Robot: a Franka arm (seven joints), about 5 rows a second.
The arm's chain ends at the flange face. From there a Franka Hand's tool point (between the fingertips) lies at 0.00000 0.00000 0.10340 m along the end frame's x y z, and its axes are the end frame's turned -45 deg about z.
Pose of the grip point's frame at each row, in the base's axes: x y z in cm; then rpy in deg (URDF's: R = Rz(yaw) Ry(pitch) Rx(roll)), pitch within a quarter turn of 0, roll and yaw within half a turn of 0:
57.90 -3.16 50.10 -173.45 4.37 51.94
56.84 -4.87 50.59 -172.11 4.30 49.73
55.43 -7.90 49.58 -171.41 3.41 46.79
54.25 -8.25 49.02 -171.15 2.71 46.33
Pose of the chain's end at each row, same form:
59.31 -3.27 60.34 -178.46 7.72 6.79
58.42 -5.20 60.80 -177.46 8.62 4.62
56.97 -8.51 59.79 -176.33 8.48 1.81
55.73 -9.00 59.23 -175.64 8.17 1.43

